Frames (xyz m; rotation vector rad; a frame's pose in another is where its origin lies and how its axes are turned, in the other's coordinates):
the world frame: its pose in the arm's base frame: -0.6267 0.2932 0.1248 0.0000 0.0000 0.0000
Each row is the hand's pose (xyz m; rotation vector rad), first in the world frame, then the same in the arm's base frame.
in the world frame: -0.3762 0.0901 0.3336 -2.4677 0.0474 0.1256
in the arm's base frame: -1.0029 0.3833 0.4584 -2.4677 0.0474 0.1256
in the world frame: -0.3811 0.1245 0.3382 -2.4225 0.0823 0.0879
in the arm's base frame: -1.0078 0.4177 0.4630 -2.4225 0.0823 0.0879
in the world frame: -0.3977 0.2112 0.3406 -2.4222 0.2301 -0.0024
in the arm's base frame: -1.0244 0.5044 0.4654 -2.4222 0.2301 -0.0024
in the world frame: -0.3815 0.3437 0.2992 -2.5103 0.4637 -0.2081
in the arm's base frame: -1.0082 0.6369 0.4240 -2.5103 0.4637 -0.2081
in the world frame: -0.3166 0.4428 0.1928 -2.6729 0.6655 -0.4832
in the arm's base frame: -0.9433 0.7360 0.3176 -2.6729 0.6655 -0.4832
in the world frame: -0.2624 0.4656 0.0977 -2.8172 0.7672 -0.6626
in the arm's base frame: -0.8891 0.7588 0.2225 -2.8172 0.7672 -0.6626
